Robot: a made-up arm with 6 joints.
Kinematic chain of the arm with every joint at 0, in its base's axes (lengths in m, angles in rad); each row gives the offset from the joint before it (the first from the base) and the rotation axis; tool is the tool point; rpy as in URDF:
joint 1: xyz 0 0 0.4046 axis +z
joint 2: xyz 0 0 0 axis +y
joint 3: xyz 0.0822 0 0.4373 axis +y
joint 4: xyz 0.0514 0 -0.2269 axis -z
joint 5: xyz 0 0 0 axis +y
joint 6: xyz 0.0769 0 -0.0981 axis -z
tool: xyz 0 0 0 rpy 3.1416 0 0
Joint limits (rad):
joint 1: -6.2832..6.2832
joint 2: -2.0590..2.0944
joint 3: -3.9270..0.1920
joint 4: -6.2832..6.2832
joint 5: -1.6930..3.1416
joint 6: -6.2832..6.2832
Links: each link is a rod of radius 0.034 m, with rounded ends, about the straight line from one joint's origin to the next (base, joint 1, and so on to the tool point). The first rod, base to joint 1, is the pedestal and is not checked.
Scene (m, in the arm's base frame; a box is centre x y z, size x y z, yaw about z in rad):
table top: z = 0
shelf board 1: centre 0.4 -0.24 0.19 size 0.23 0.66 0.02 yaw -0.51
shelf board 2: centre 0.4 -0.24 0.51 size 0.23 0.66 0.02 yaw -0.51
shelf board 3: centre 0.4 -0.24 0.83 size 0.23 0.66 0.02 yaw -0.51
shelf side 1: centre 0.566 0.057 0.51 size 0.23 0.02 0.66 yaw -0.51
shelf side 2: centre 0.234 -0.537 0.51 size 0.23 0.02 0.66 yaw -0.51
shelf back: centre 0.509 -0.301 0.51 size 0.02 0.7 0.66 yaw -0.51
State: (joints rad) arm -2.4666 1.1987 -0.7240 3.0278 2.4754 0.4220
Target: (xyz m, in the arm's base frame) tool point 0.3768 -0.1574 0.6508
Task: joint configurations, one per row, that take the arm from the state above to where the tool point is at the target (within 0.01 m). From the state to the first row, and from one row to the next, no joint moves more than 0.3 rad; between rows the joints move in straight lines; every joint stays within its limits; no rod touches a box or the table.
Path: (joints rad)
1: -2.2755 0.9357 -0.6896 2.8147 2.5420 0.3241
2: -2.0845 0.6728 -0.6553 2.6017 2.6086 0.2262
3: -1.8934 0.4098 -0.6209 2.3886 2.6752 0.1283
4: -1.7023 0.1469 -0.5866 2.1756 2.7418 0.0304
5: -1.5112 -0.1161 -0.5522 1.9625 2.8084 -0.0675
6: -1.3202 -0.3790 -0.5179 1.7494 2.8750 -0.1654
7: -1.1291 -0.6420 -0.4835 1.5364 2.9416 -0.2634
8: -0.9894 -0.4009 -0.5059 1.7749 2.8529 -0.0920
9: -0.8497 -0.1597 -0.5282 2.0134 2.7641 0.0793
10: -0.7100 0.0814 -0.5505 2.2519 2.6754 0.2507
11: -0.5703 0.3225 -0.5729 2.4903 2.5867 0.4220

